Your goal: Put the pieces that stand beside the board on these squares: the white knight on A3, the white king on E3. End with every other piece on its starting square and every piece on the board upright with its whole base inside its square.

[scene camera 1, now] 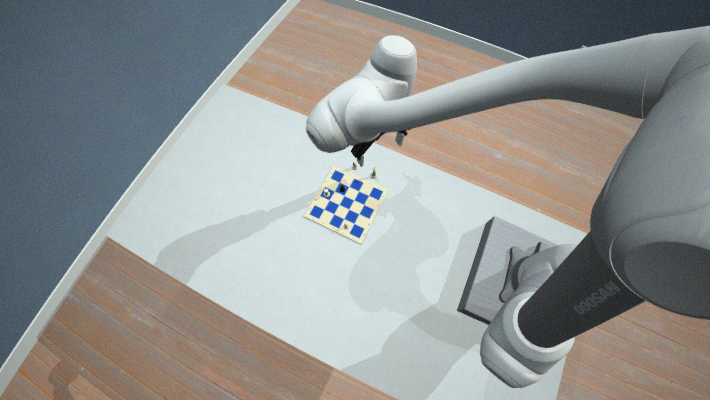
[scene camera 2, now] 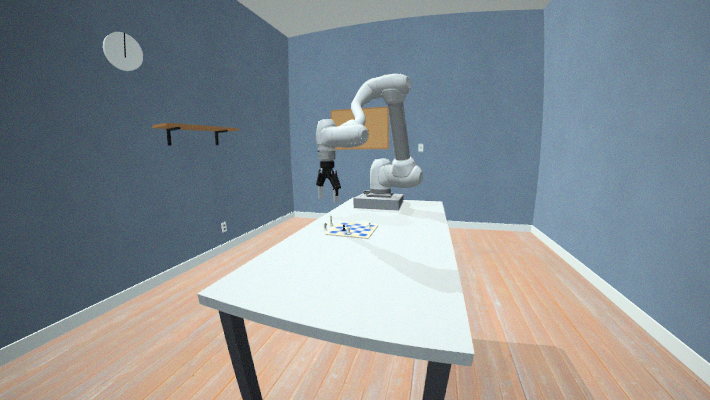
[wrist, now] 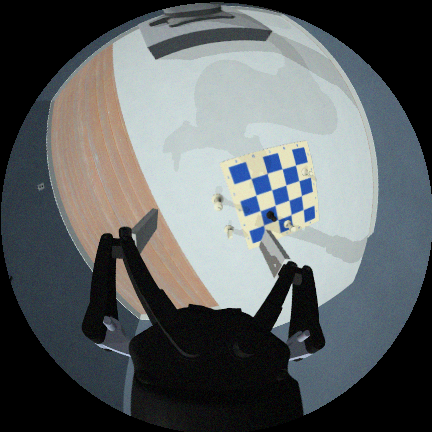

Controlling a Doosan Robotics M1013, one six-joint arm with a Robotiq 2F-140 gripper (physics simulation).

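Places are measured from the arm's base along level axes (x ahead, y left, z up), in metres.
Where they show: gripper, fingertip midpoint: (scene camera 1: pixel 379 153) (scene camera 2: pixel 328 200) (wrist: pixel 210 228); arm's base, link origin: (scene camera 2: pixel 380 195).
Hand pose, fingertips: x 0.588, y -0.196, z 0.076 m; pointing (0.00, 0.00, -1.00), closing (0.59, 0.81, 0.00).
Observation:
Each offset is from my fingertips to the top centre of the thing.
The white king @(dx +0.005, dy +0.012, dz -0.078 m) (scene camera 1: pixel 373 173) (scene camera 2: pixel 331 221) (wrist: pixel 217 201) is the taller piece standing upright beside the board @(dx +0.052, dy +0.149, dz -0.135 m) (scene camera 1: pixel 351 216) (scene camera 2: pixel 361 234) (wrist: pixel 240 173). The shorter white knight @(dx +0.081, dy +0.008, dz -0.102 m) (scene camera 1: pixel 354 165) (scene camera 2: pixel 325 227) (wrist: pixel 228 231) stands near it, off the same board edge. My gripper (scene camera 1: pixel 380 150) (scene camera 2: pixel 328 195) (wrist: pixel 210 228) is wide open and empty, high above the table. In the wrist view both pieces show between its two fingers, farther off. The arm partly hides the gripper in scene camera 1. The board's letters and numbers are too small to read surely.
On the board stand a black piece @(dx +0.086, dy +0.110, dz -0.104 m) (scene camera 1: pixel 342 188) (scene camera 2: pixel 344 227) (wrist: pixel 270 216), a white piece @(dx +0.129, dy +0.148, dz -0.102 m) (scene camera 1: pixel 326 192) (scene camera 2: pixel 349 231) (wrist: pixel 288 224) on a neighbouring edge square, and another white piece @(dx +0.020, dy +0.229, dz -0.104 m) (scene camera 1: pixel 345 227) (scene camera 2: pixel 370 225) (wrist: pixel 305 172) near the opposite edge. The grey robot base block (scene camera 1: pixel 477 265) (scene camera 2: pixel 378 202) stands beyond.

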